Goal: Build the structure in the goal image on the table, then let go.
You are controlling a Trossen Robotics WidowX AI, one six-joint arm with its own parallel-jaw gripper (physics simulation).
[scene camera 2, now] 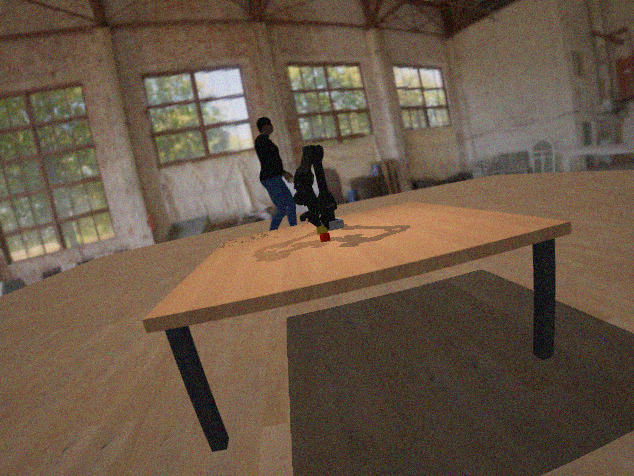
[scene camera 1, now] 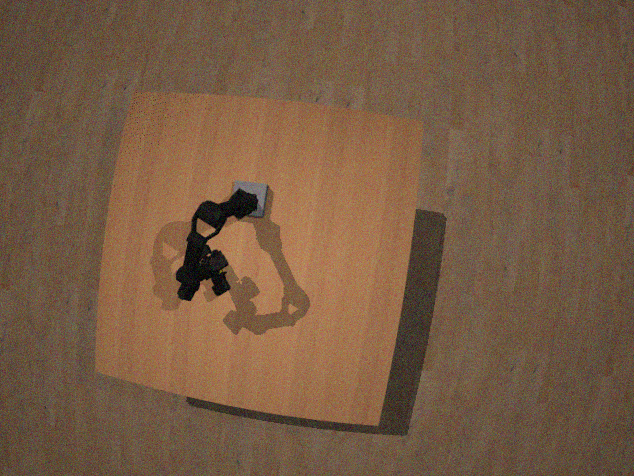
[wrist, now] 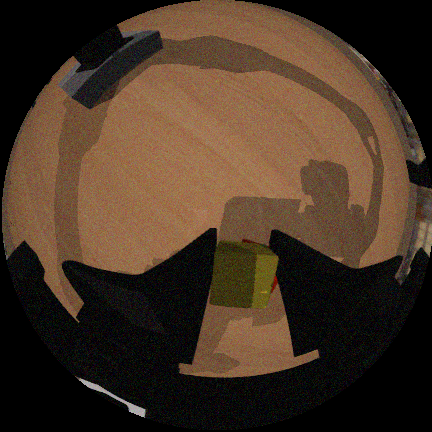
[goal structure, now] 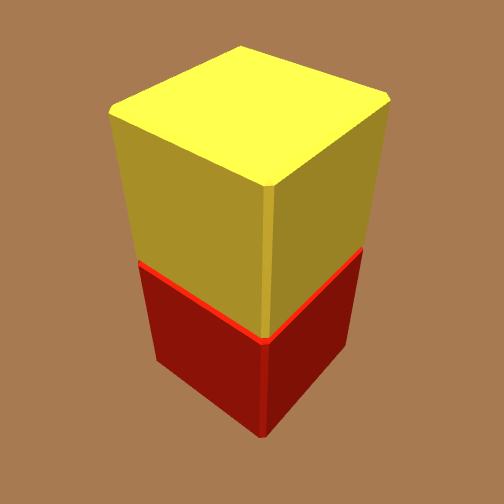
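Where they show: gripper, between the fingertips: [scene camera 2: 325,230] [scene camera 1: 223,268] [wrist: 243,235]; arm's base, origin of its link: [scene camera 2: 330,220] [scene camera 1: 248,202].
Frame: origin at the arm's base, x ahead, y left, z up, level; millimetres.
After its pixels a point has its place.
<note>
My gripper [wrist: 242,235] @[y -111, x 245, z -3 mm] [scene camera 2: 322,226] @[y -111, x 245, z -3 mm] [scene camera 1: 221,275] @[y -111, x 245, z -3 mm] is shut on a yellow-green cube [wrist: 241,275] @[y -127, x 247, z 19 mm] [scene camera 2: 322,229] @[y -134, x 273, z 7 mm]. It holds the cube right over a red cube [wrist: 274,284] @[y -136, x 294, z -10 mm] [scene camera 2: 325,237] @[y -135, x 296, z -25 mm] that stands on the wooden table [scene camera 1: 325,264] @[y 281, x 250, z -43 mm] [scene camera 2: 381,264] @[y -145, x 796, z -43 mm] [wrist: 169,160] @[y -91, x 174, z -43 mm]. In the scene camera 2 view the yellow-green cube sits directly on top of the red one. In the wrist view only thin red slivers show behind and to the right of the held cube. From above, the arm hides both cubes.
The arm's grey base plate [scene camera 1: 261,190] @[y 53, x -45, z -1 mm] [scene camera 2: 337,224] @[y 18, x 50, z -22 mm] [wrist: 80,82] @[y -53, x 26, z 1 mm] stands on the table behind the cubes. A person [scene camera 2: 272,170] walks on the floor beyond the table's far edge.
</note>
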